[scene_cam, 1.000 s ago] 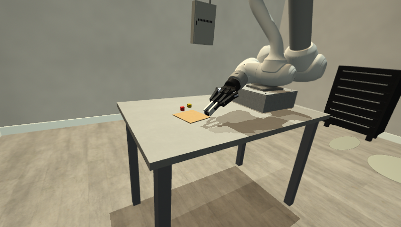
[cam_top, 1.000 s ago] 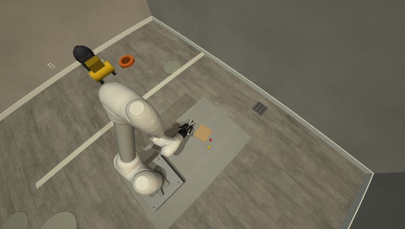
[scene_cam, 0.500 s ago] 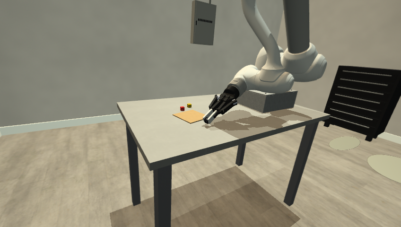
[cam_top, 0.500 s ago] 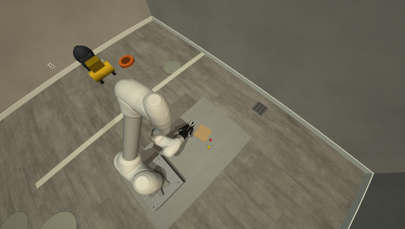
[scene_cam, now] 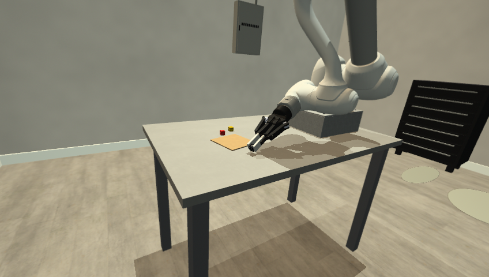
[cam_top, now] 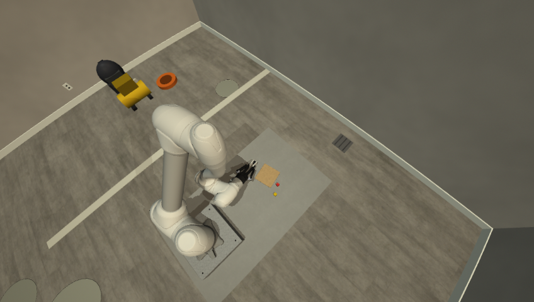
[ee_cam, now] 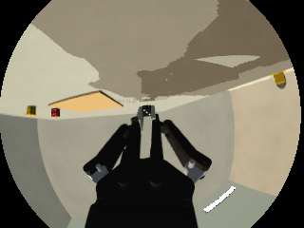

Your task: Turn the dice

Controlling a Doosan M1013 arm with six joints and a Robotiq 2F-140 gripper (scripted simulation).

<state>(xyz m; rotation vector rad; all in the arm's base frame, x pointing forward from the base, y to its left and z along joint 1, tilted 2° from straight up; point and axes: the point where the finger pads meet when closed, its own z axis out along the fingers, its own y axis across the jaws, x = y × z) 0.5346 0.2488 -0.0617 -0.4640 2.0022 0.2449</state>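
My hand is 2 cm short of the small white die, 1 cm to the right of it and 2 cm above it. Also, from my hand: tan mat 4 cm ahead, 13 cm to the right, 4 cm below; yellow die 27 cm to the right, 3 cm below; red die 6 cm ahead, 23 cm to the right, 3 cm below.
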